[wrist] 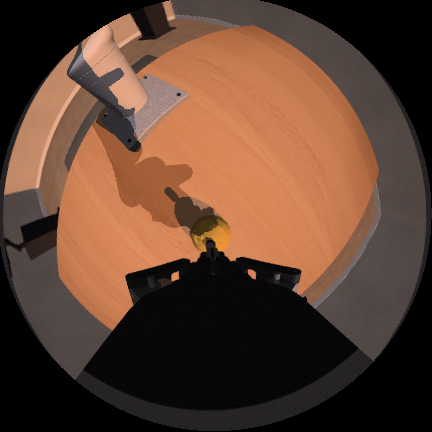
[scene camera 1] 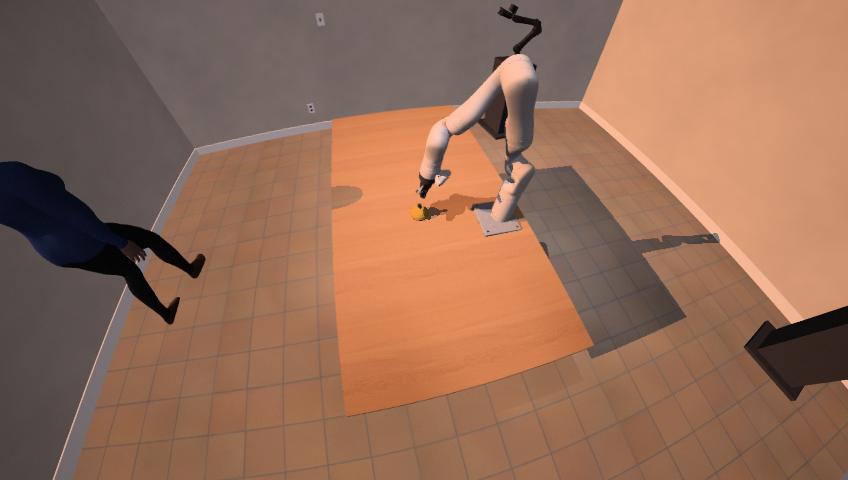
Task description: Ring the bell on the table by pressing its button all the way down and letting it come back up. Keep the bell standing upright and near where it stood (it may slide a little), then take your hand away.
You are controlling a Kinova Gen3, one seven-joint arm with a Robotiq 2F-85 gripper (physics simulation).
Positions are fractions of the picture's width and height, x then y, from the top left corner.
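Observation:
My gripper (wrist: 0.49, 0.59), visible. Yellow bell (wrist: 0.49, 0.53), likewise.

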